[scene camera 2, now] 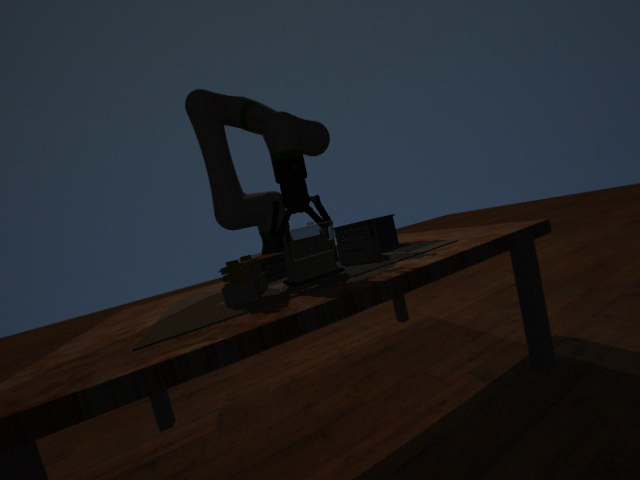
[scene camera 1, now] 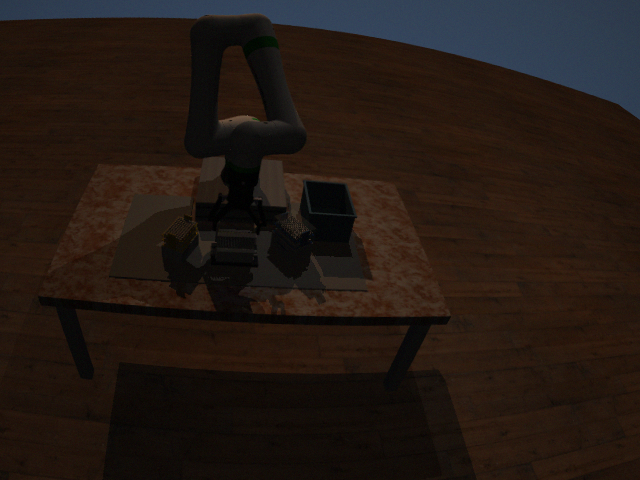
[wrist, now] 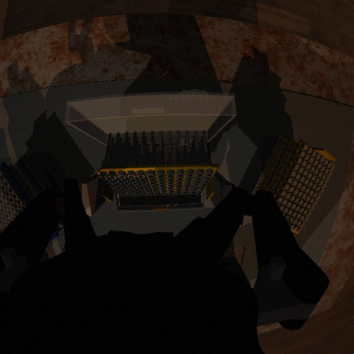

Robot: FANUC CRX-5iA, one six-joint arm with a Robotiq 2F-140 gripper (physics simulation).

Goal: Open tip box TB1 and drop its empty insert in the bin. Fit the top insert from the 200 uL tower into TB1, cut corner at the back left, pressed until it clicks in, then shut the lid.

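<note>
My gripper (scene camera 1: 236, 227) (scene camera 2: 307, 229) (wrist: 159, 178) is shut on a yellow-rimmed tip insert (wrist: 157, 177), which is full of tips pointing down. The insert is over the tip box TB1 (scene camera 1: 235, 262) (wrist: 160, 207); its depth in the box is unclear. TB1's clear lid (wrist: 150, 112) stands open on the table's front side. The 200 uL tower (scene camera 1: 180, 232) (scene camera 2: 242, 283) (wrist: 300, 185), with yellow inserts, stands beside the box. The bin (scene camera 1: 330, 227) (scene camera 2: 385, 232) is behind and to the right in scene camera 1; its inside is dark. The cut corner cannot be made out.
A blue-rimmed tip tower (scene camera 1: 294, 232) (scene camera 2: 359, 246) (wrist: 10, 200) stands between TB1 and the bin. A grey mat (scene camera 1: 139, 263) lies under the boxes on the table (scene camera 1: 398, 258). The arm's pale base block (scene camera 1: 271, 180) is behind TB1.
</note>
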